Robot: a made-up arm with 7 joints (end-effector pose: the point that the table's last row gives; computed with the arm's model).
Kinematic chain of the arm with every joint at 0, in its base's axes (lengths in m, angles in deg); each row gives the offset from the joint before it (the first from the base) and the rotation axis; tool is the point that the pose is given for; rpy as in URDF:
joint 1: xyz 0 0 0.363 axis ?
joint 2: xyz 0 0 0 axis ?
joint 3: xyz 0 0 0.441 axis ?
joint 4: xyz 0.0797 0 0 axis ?
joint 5: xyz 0.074 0 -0.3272 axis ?
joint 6: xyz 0 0 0 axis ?
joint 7: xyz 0.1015 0 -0.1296 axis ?
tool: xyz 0 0 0 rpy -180 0 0
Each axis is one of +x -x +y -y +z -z.
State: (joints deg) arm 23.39 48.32 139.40 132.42 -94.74 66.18 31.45
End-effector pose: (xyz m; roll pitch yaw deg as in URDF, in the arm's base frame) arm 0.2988 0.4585 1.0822 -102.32 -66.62 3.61
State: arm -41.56 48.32 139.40 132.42 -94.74 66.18 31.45
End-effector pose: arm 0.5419 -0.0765 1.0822 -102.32 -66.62 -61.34
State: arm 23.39 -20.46 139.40 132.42 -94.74 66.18 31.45
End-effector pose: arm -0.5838 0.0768 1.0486 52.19 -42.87 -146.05
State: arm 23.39 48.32 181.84 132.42 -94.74 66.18 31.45
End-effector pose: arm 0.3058 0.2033 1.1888 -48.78 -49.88 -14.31
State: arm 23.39 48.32 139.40 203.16 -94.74 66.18 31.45
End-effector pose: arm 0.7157 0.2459 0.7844 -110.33 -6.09 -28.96
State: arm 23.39 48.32 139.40 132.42 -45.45 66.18 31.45
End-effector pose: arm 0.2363 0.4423 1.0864 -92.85 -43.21 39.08
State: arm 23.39 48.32 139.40 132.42 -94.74 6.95 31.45
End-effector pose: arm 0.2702 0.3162 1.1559 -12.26 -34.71 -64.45
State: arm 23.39 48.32 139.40 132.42 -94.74 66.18 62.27
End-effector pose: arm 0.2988 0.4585 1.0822 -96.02 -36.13 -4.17
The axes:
joint 1: +z
joint 2: +y
joint 3: +z
joint 4: -y
joint 5: -z
joint 6: +y
joint 7: -z

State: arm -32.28 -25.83 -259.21 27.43 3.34 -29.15 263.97
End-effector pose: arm 0.1104 0.4667 0.5074 129.03 28.78 160.44
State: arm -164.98 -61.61 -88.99 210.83 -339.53 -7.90 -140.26
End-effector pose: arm 0.7168 -0.1230 0.6668 29.56 -68.33 122.95
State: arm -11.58 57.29 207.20 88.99 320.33 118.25 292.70
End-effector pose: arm 0.0657 -0.1220 0.9351 123.38 22.39 -144.48
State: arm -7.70 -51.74 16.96 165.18 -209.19 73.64 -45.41
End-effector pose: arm -0.6954 0.1524 0.9604 116.69 -36.72 -128.85
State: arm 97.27 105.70 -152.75 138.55 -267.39 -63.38 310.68
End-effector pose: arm -0.1354 0.7424 0.4353 36.52 42.76 -162.31
